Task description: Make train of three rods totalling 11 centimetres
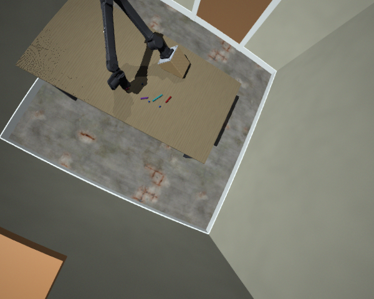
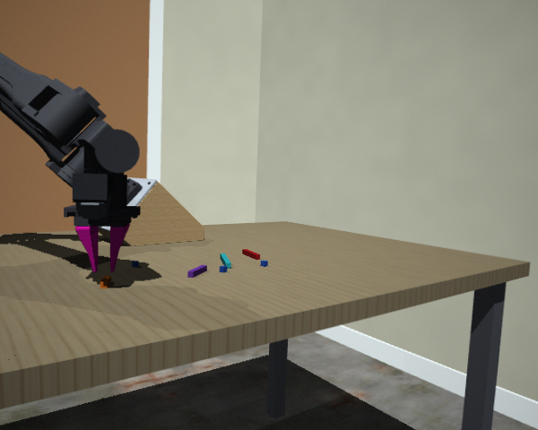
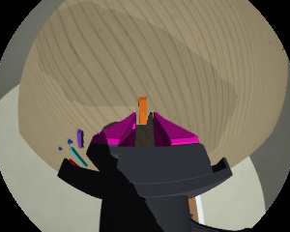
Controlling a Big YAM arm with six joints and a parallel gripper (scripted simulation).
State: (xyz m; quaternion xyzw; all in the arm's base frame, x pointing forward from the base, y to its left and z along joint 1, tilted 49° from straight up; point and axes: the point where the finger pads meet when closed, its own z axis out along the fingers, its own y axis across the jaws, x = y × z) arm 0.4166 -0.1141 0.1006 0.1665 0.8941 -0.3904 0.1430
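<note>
The orange rod is 20 mm below my hand. From my hand the other things lie so: turquoise rod (70 mm behind, 250 mm to the left, 20 mm below); purple rod (10 mm behind, 160 mm to the left, 20 mm below); red rod (110 mm behind, 340 mm to the left, 20 mm below).
</note>
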